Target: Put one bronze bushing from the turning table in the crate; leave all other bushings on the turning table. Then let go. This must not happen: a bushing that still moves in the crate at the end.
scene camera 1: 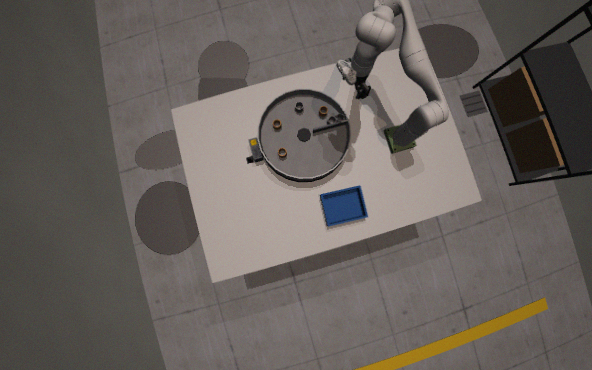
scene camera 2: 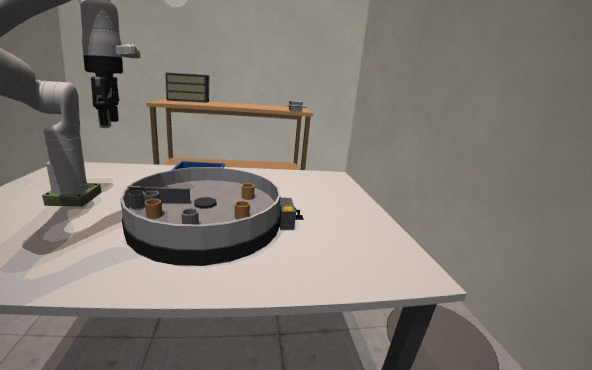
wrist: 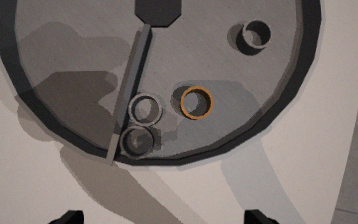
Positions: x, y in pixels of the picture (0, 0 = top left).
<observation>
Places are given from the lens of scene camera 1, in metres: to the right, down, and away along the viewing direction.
blue crate (scene camera 1: 346, 205): 0.24, 0.10, 1.19
</observation>
